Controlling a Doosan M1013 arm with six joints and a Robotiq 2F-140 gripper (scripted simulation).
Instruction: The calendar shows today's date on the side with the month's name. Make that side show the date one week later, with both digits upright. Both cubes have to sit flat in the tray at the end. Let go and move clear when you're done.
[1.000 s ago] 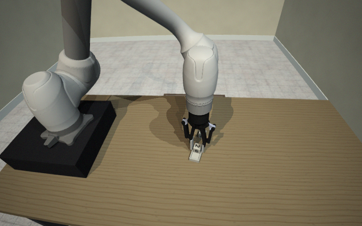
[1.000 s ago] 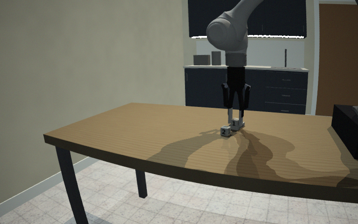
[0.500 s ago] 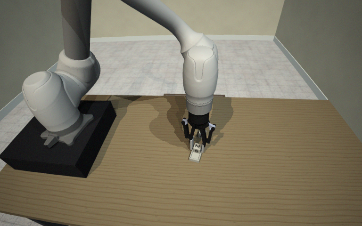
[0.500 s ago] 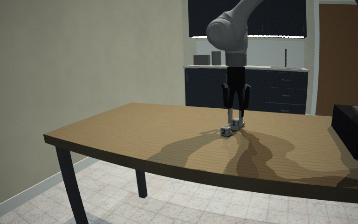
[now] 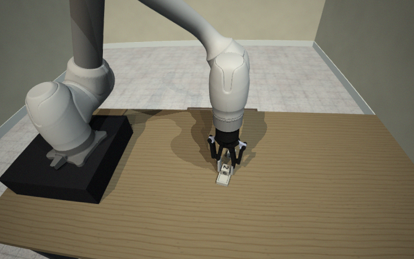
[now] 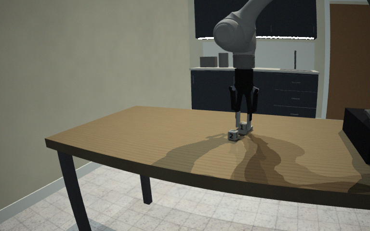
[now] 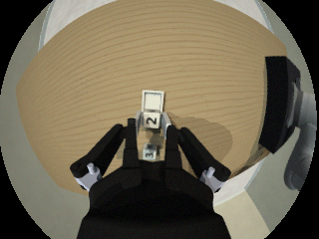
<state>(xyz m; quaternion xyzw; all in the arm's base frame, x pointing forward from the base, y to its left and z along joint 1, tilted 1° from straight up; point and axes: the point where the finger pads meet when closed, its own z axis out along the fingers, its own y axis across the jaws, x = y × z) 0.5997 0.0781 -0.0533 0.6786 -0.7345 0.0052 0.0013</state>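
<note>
Right now my hand is 2 cm to the left of the white tray and 4 cm above it.
</note>
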